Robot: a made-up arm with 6 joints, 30 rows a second.
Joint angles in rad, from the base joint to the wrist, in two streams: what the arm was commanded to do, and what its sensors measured. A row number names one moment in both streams.
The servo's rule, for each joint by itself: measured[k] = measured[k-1] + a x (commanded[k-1-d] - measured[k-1]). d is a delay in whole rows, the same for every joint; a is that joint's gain. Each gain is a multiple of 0.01, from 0.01 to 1. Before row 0 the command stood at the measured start. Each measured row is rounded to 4 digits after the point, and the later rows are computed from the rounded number. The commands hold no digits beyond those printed.
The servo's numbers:
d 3
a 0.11 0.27 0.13 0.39 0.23 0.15
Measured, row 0:
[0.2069, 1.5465, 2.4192, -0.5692, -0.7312, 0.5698]
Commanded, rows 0 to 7:
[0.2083, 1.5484, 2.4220, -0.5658, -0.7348, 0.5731]
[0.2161, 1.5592, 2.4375, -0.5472, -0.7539, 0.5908]
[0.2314, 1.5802, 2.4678, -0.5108, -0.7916, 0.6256]
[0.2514, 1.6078, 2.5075, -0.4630, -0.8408, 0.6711]
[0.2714, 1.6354, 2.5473, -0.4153, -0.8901, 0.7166]
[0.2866, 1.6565, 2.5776, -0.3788, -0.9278, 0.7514]
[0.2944, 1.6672, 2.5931, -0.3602, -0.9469, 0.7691]
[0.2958, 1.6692, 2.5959, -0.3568, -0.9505, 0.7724]
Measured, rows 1 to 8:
[0.2069, 1.5465, 2.4192, -0.5692, -0.7312, 0.5698]
[0.2069, 1.5465, 2.4192, -0.5692, -0.7312, 0.5698]
[0.2069, 1.5465, 2.4192, -0.5692, -0.7312, 0.5698]
[0.2071, 1.5470, 2.4196, -0.5679, -0.7320, 0.5703]
[0.2081, 1.5503, 2.4219, -0.5598, -0.7370, 0.5734]
[0.2107, 1.5584, 2.4279, -0.5407, -0.7496, 0.5812]
[0.2152, 1.5717, 2.4382, -0.5104, -0.7706, 0.5947]
[0.2214, 1.5889, 2.4524, -0.4733, -0.7981, 0.6130]

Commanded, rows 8 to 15:
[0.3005, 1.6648, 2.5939, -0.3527, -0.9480, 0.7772]
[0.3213, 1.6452, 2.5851, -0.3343, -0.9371, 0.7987]
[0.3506, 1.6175, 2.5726, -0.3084, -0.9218, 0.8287]
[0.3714, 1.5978, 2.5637, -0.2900, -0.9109, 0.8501]
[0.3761, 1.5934, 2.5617, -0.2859, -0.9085, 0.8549]
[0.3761, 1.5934, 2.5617, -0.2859, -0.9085, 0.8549]
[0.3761, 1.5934, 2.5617, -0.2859, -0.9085, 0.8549]
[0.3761, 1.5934, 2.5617, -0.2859, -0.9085, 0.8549]
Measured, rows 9 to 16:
[0.2286, 1.6072, 2.4687, -0.4364, -0.8279, 0.6338]
[0.2358, 1.6234, 2.4849, -0.4067, -0.8553, 0.6541]
[0.2424, 1.6358, 2.4993, -0.3872, -0.8772, 0.6718]
[0.2488, 1.6436, 2.5116, -0.3737, -0.8935, 0.6876]
[0.2568, 1.6440, 2.5212, -0.3583, -0.9035, 0.7043]
[0.2671, 1.6368, 2.5279, -0.3388, -0.9077, 0.7230]
[0.2786, 1.6263, 2.5326, -0.3198, -0.9084, 0.7421]
[0.2893, 1.6174, 2.5364, -0.3066, -0.9084, 0.7590]

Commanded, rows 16 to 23:
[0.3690, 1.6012, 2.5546, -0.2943, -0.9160, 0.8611]
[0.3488, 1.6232, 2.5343, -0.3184, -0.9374, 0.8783]
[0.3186, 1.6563, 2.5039, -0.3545, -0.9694, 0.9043]
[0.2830, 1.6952, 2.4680, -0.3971, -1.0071, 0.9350]
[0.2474, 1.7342, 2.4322, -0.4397, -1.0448, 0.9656]
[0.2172, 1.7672, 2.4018, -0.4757, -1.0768, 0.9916]
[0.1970, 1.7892, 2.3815, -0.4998, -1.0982, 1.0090]
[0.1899, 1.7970, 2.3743, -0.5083, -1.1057, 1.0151]
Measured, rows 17 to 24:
[0.2988, 1.6109, 2.5397, -0.2985, -0.9084, 0.7734]
[0.3073, 1.6062, 2.5426, -0.2936, -0.9084, 0.7856]
[0.3149, 1.6027, 2.5451, -0.2906, -0.9084, 0.7960]
[0.3209, 1.6023, 2.5463, -0.2920, -0.9101, 0.8058]
[0.3240, 1.6079, 2.5447, -0.3023, -0.9164, 0.8167]
[0.3234, 1.6210, 2.5394, -0.3227, -0.9286, 0.8298]
[0.3190, 1.6410, 2.5301, -0.3517, -0.9467, 0.8456]
[0.3111, 1.6662, 2.5174, -0.3860, -0.9693, 0.8636]

